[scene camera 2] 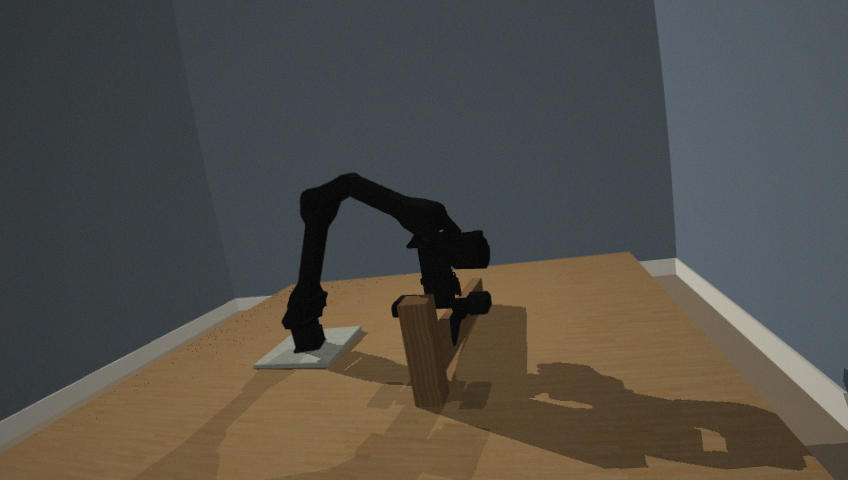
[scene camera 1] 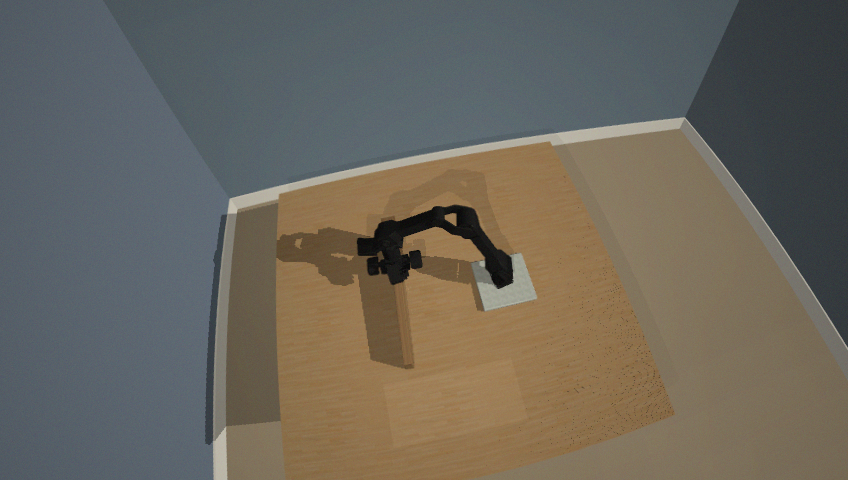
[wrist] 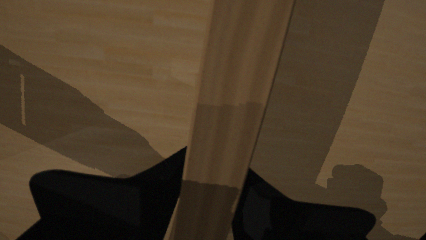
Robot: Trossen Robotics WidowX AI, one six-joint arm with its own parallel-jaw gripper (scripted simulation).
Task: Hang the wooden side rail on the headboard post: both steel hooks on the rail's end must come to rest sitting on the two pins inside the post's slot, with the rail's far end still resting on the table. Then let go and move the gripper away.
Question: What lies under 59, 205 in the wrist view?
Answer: The gripper.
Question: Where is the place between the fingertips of the gripper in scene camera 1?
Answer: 398, 274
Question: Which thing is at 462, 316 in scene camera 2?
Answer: The gripper.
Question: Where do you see a wooden headboard post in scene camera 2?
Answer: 417, 314
